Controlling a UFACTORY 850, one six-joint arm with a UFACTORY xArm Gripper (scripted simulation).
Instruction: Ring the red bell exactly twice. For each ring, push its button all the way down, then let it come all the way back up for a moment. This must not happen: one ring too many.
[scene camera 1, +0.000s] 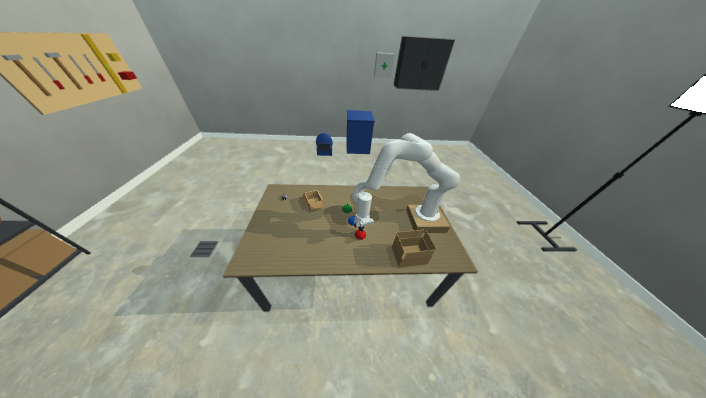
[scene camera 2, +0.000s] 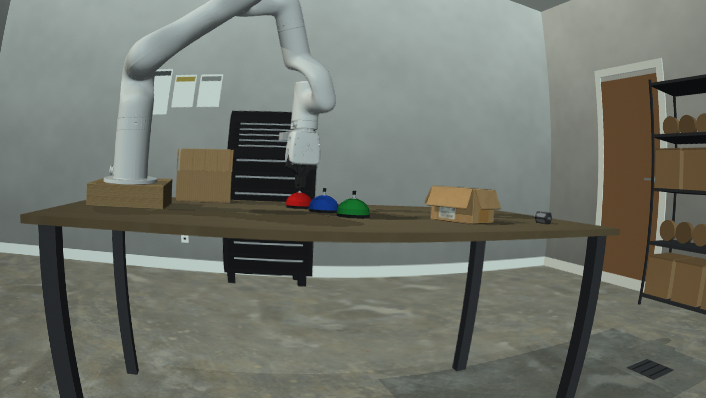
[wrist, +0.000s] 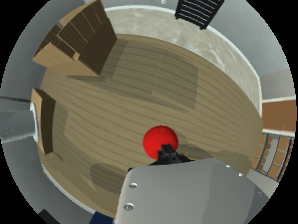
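Gripper (scene camera 2: 300, 188) visible. Again the gripper (wrist: 164, 151). Cardboard box (scene camera 2: 208, 179) in sight. Same cardboard box (scene camera 1: 408, 247). Red bell (wrist: 158, 135) visible.
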